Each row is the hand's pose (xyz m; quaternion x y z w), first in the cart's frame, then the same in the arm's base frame.
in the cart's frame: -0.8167 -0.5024 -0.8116 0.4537 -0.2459 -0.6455 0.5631
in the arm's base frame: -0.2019 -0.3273 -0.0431 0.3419 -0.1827 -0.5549 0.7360
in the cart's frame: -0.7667 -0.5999 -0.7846 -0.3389 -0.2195 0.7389 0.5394
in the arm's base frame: -0.1174 -0.3946 -0.0104 -0.2793 -0.1193 0.8711 0.3860
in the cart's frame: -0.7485 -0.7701 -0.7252 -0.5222 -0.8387 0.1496 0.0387
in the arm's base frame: -0.0316 -0.5289 0.0758 -0.3590 -0.8787 0.3120 0.0405
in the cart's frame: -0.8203 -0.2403 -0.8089 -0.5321 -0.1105 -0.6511 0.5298
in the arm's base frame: -0.2953 -0.0875 -0.0929 -0.6357 -0.2168 -0.4749 0.5687
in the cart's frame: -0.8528 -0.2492 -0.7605 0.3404 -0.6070 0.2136 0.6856
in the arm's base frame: -0.3138 -0.0918 -0.0371 0.3696 -0.4336 0.3575 0.7400
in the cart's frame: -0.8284 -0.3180 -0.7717 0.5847 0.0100 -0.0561 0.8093
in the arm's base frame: -0.2695 -0.1508 -0.0399 0.4615 0.1870 0.0129 0.8671
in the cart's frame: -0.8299 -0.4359 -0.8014 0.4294 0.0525 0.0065 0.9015
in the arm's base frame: -0.2353 -0.2674 -0.0436 0.2990 0.2207 0.1007 0.9229
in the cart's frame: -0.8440 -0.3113 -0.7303 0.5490 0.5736 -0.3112 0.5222
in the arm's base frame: -0.2791 -0.1378 0.0018 0.3419 0.6667 -0.3476 0.5638
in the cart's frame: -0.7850 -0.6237 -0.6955 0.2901 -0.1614 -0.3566 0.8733
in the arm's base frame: -0.1107 -0.3972 0.0834 0.1623 -0.0579 -0.2157 0.9611
